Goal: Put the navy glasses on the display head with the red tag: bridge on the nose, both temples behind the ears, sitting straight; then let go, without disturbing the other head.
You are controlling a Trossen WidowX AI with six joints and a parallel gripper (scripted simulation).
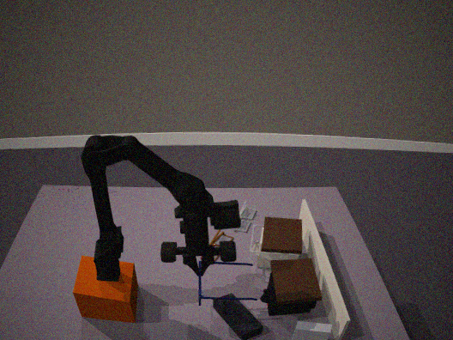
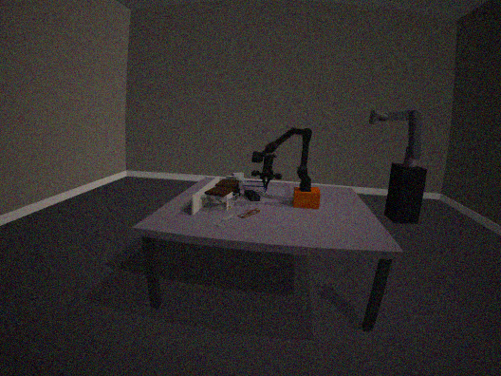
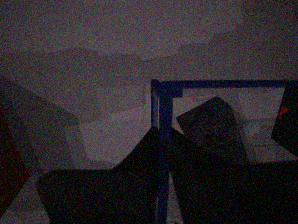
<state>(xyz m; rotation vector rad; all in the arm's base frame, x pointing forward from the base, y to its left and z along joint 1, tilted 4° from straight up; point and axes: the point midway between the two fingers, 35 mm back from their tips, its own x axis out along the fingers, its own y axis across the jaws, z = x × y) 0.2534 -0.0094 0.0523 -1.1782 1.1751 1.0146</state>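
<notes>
Right now my gripper tip is 8 cm short of the dark flat object, 11 cm to the left of it and 8 cm above it. The rest, counted from my gripper tip: pale upright panel 36 cm ahead, 3 cm to the left, 4 cm below.
</notes>
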